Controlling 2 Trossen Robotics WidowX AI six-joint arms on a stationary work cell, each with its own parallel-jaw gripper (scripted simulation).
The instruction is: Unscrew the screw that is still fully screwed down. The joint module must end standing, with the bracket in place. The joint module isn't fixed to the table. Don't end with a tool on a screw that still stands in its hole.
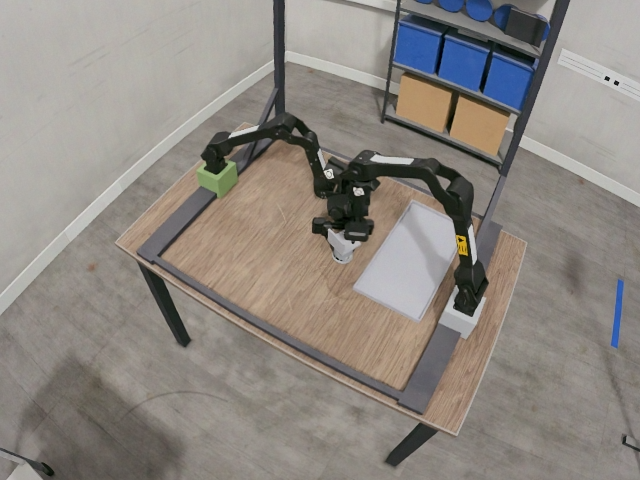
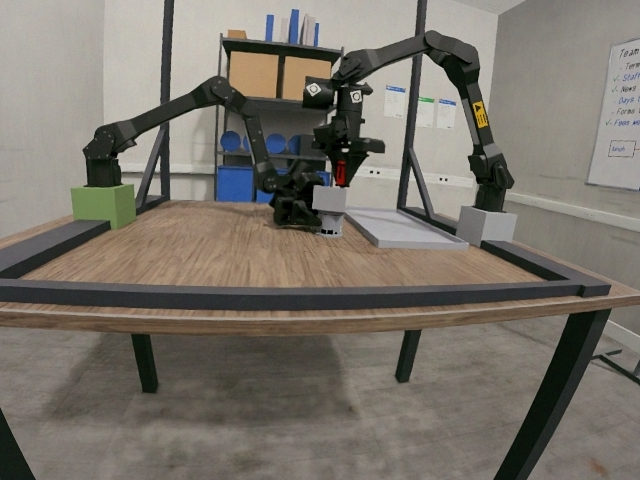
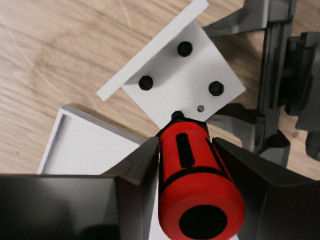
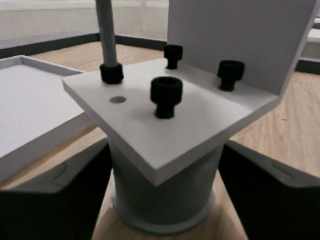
Note:
The pictures show: the left gripper, the right gripper, a shallow grey tray, a grey bracket and a grey joint module.
The left gripper also shows in image 1 and in image 3. The right gripper also shows in image 4.

